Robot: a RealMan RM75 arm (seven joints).
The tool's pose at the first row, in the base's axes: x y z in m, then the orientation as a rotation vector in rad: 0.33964 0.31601 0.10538 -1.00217 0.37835 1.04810
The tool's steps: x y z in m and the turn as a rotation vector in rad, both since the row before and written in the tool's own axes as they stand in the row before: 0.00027 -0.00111 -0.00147 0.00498 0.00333 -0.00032; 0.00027 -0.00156 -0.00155 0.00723 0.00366 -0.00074; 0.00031 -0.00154 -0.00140 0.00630 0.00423 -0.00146; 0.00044 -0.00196 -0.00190 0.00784 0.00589 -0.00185; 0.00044 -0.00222 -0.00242 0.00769 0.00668 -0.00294; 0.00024 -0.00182 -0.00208 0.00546 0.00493 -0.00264; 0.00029 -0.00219 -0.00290 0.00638 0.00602 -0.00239; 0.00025 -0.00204 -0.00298 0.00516 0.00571 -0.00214; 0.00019 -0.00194 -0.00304 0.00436 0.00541 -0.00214; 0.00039 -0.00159 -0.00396 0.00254 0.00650 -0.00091; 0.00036 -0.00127 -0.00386 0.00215 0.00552 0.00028; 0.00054 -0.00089 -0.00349 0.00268 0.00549 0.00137; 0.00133 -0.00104 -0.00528 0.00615 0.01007 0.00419; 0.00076 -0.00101 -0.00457 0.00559 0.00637 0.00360; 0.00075 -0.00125 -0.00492 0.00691 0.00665 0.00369
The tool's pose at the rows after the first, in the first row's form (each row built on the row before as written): 0.34099 0.31479 0.10498 -0.99961 0.38335 1.04486; 0.34273 0.31343 0.10476 -0.99526 0.38948 1.04045; 0.34444 0.31221 0.10457 -0.99213 0.39523 1.03538; 0.34664 0.31057 0.10423 -0.98857 0.40287 1.02875; 0.34912 0.30843 0.10374 -0.98568 0.41050 1.02081; 0.35109 0.30651 0.10337 -0.98379 0.41576 1.01458; 0.35350 0.30385 0.10272 -0.98162 0.42248 1.00780; 0.35574 0.30111 0.10198 -0.98034 0.42849 1.00174; 0.35785 0.29829 0.10120 -0.97961 0.43387 0.99605; 0.35985 0.29484 0.09963 -0.98092 0.43996 0.99152; 0.36153 0.29150 0.09799 -0.98189 0.44568 0.98862; 0.36292 0.28862 0.09624 -0.98221 0.45220 0.98654; 0.36500 0.28456 0.09309 -0.98143 0.46560 0.98383; 0.36665 0.28081 0.09070 -0.97925 0.47534 0.98241; 0.36849 0.27669 0.08825 -0.97601 0.48595 0.98051
